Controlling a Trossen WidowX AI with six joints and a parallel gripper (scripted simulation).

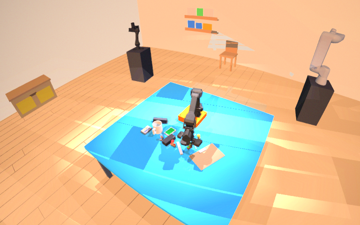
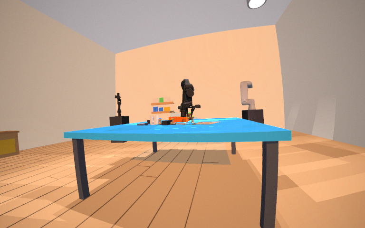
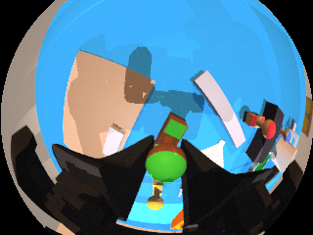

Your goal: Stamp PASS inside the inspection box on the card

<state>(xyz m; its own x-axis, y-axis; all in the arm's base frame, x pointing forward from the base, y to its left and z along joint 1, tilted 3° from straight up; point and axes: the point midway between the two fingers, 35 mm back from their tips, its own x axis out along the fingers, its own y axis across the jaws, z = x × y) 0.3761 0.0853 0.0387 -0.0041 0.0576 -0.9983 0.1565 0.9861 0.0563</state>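
Now: the green ink pad 24 cm to the right of my gripper tip, 12 cm behind it and 5 cm below it. Round my gripper tip: green-knobbed stamp: right at my gripper tip; then yellow-knobbed stamp: 13 cm behind, 3 cm below, 2 cm to the left; then red-knobbed stamp: 14 cm to the right, 4 cm below.
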